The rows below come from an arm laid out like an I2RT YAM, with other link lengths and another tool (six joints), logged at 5 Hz.
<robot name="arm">
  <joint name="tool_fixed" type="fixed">
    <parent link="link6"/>
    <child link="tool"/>
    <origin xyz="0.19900 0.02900 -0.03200" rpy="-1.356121 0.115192 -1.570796"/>
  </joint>
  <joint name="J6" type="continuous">
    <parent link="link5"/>
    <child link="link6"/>
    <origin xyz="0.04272 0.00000 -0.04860" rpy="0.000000 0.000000 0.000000"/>
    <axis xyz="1 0 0"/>
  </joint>
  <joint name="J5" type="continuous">
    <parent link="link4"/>
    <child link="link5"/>
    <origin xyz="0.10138 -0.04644 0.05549" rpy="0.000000 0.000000 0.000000"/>
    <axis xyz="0 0 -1"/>
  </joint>
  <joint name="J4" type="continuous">
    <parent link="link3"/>
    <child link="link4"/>
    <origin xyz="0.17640 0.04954 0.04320" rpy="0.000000 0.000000 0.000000"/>
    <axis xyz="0 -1 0"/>
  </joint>
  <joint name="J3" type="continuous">
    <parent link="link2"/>
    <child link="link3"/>
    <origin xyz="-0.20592 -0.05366 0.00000" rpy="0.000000 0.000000 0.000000"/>
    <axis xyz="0 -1 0"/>
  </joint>
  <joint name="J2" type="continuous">
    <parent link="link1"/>
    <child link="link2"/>
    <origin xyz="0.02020 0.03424 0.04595" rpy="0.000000 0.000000 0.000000"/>
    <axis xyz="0 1 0"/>
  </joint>
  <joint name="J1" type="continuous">
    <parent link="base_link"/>
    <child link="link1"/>
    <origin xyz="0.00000 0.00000 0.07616" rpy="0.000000 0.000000 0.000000"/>
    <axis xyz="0 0 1"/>
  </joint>
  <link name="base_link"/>
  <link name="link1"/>
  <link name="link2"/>
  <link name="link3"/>
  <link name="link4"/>
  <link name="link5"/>
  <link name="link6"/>
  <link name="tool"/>
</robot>
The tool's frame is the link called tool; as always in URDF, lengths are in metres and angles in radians. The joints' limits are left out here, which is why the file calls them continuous.
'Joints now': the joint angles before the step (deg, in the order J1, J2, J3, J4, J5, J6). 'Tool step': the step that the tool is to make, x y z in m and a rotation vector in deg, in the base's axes. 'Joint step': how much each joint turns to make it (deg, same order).
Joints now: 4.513 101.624 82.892 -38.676 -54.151 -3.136
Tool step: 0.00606 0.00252 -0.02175 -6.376 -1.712 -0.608
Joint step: 3.236 0.000 -0.021 0.657 7.563 -0.502
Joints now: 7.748 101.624 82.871 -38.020 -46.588 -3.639
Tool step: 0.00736 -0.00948 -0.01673 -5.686 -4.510 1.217
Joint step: 0.896 -0.001 -0.003 0.068 5.070 -5.158
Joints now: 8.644 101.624 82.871 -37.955 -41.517 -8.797
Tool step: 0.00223 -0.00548 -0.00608 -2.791 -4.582 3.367
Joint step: 0.065 0.001 0.000 0.066 1.070 -6.166
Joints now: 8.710 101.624 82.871 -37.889 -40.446 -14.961
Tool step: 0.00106 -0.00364 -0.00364 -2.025 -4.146 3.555
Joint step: -0.001 0.001 0.000 0.044 0.240 -5.792
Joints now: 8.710 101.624 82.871 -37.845 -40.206 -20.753
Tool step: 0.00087 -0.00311 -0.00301 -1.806 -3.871 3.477
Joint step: 0.000 -0.001 -0.002 0.001 0.066 -5.508
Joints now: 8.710 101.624 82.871 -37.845 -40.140 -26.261
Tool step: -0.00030 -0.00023 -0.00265 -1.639 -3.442 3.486
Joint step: 0.460 -0.001 -0.003 0.024 0.131 -4.851
